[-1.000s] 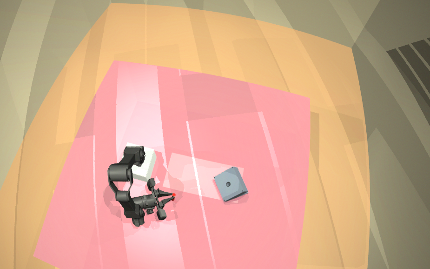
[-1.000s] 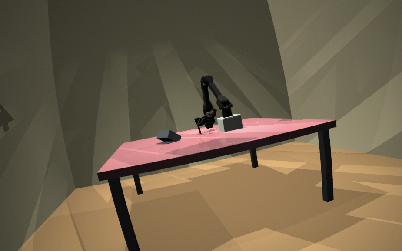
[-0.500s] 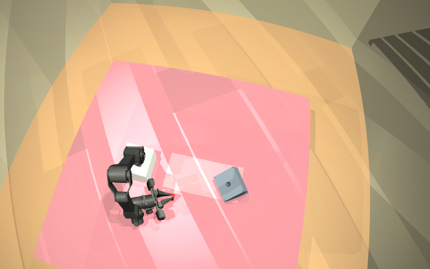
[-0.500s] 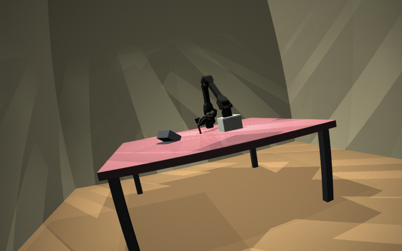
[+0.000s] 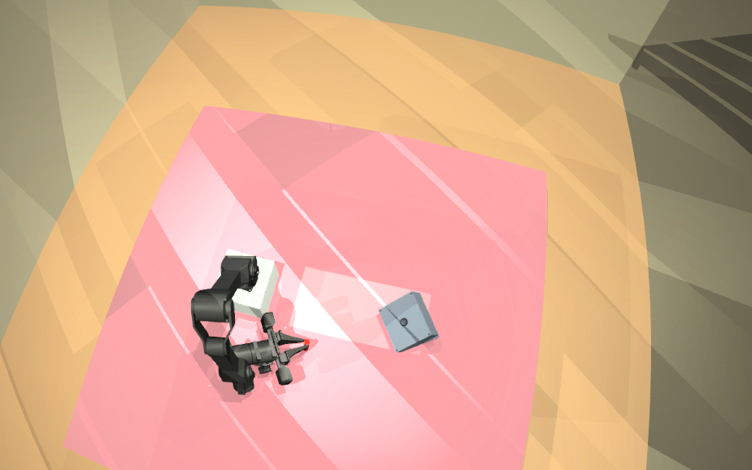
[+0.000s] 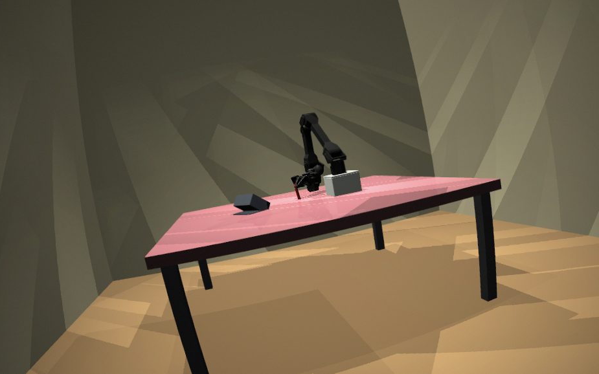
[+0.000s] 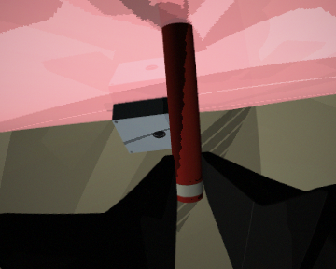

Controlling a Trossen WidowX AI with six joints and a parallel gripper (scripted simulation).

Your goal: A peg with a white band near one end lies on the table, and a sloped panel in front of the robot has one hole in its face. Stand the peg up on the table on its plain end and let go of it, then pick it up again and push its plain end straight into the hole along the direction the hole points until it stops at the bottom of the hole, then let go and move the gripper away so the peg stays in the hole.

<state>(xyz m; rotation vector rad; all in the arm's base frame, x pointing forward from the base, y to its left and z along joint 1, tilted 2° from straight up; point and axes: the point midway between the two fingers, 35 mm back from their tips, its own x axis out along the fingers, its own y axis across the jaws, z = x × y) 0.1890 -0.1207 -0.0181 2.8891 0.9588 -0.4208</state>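
Now: the red peg 10 mm below my gripper tip. The rest, counted from my gripper tip: grey sloped panel (230 mm ahead, 150 mm to the left, 30 mm below).
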